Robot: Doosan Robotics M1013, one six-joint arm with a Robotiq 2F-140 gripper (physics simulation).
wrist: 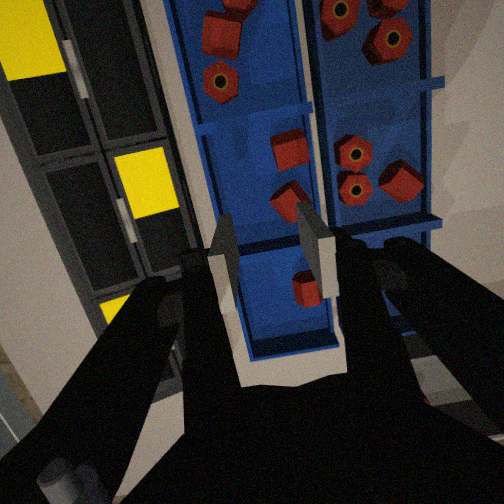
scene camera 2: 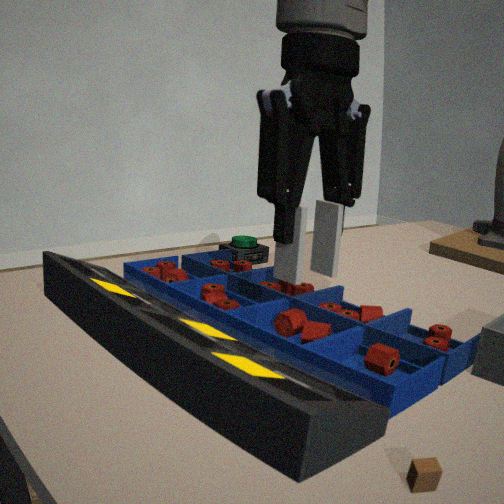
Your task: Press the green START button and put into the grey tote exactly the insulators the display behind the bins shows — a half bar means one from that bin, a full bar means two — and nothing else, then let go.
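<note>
My gripper hangs open and empty above the far row of the blue bins. In the wrist view its grey pads straddle a bin divider, well above the parts. Red hexagonal insulators lie in the compartments; one sits just below my right pad. The black display in front of the bins shows three yellow bars. In the wrist view one bar fills about half its cell. The green START button stands behind the bins. The grey tote is cut off at the right edge.
A small brown cube lies on the table in front of the display's right end. The robot base on a wooden plate stands at the far right. A dark object cuts into the bottom left corner.
</note>
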